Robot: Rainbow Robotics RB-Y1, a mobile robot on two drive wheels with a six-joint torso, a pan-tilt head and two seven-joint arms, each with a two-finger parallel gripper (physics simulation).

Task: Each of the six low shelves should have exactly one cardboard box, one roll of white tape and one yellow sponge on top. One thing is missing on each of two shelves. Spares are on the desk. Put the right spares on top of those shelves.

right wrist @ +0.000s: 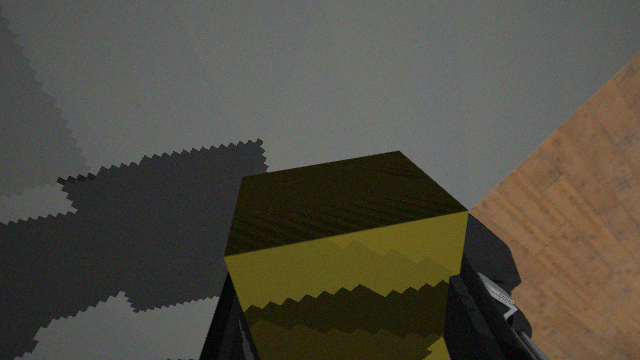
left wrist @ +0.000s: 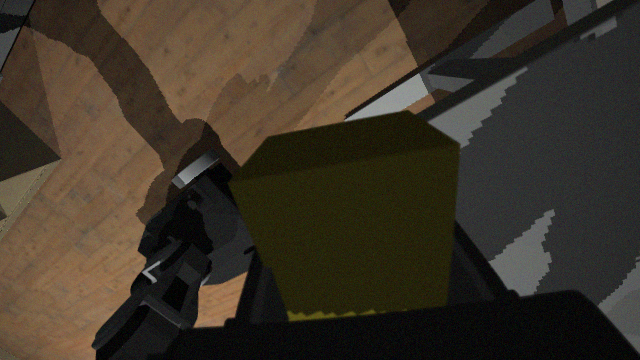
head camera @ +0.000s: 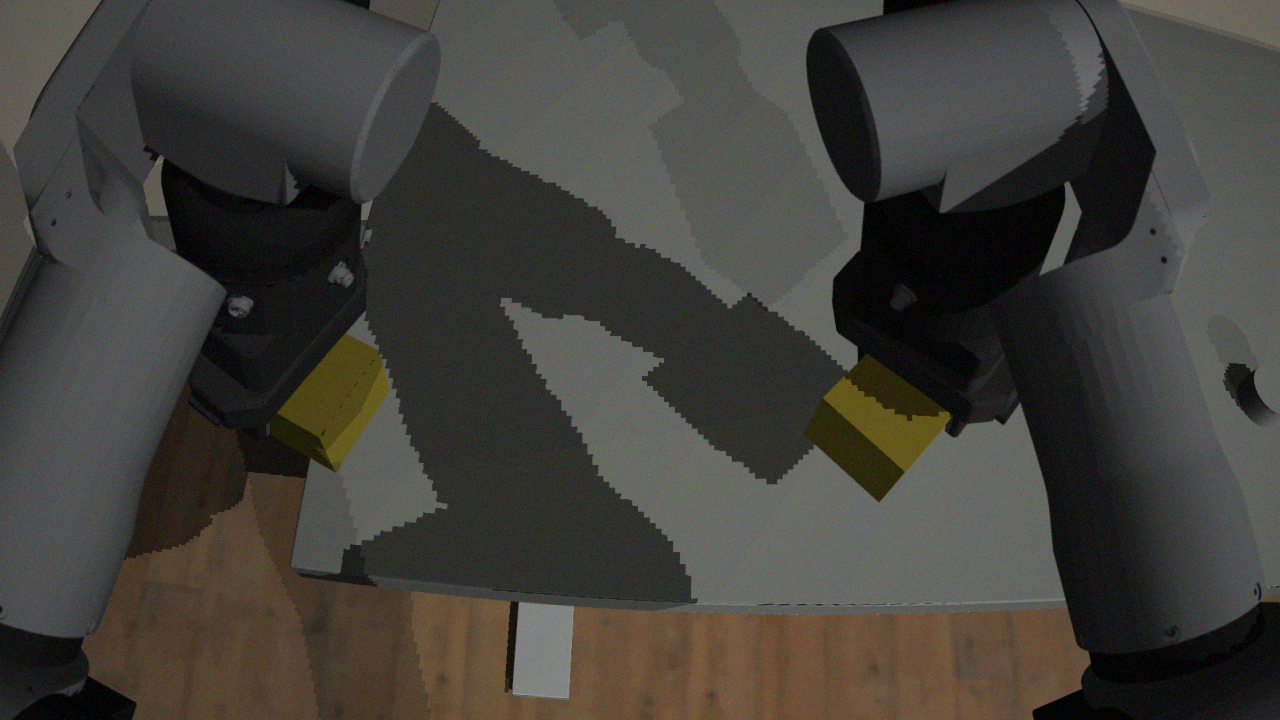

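My left gripper (head camera: 308, 394) (left wrist: 348, 208) is shut on a yellow sponge (head camera: 344, 407) (left wrist: 350, 225), over the desk's left edge in the head camera view. My right gripper (head camera: 904, 394) (right wrist: 340, 240) is shut on another yellow sponge (head camera: 881, 429) (right wrist: 350, 200), over the front part of the grey desk (head camera: 939, 555) (left wrist: 590, 140) (right wrist: 400, 100). The gap under each sponge is hard to judge. A dark curved shape (head camera: 1242, 385) on the desk at the far right may be part of a tape roll; I cannot tell. The low shelves cannot be made out.
A white post (head camera: 543, 649) shows beyond the desk's near edge, above the wooden floor (head camera: 760, 662) (left wrist: 260, 40) (right wrist: 575, 200). In the left wrist view, the robot's dark base parts (left wrist: 175, 260) are at lower left, and a tan boxy thing (left wrist: 22, 192) is at the left edge.
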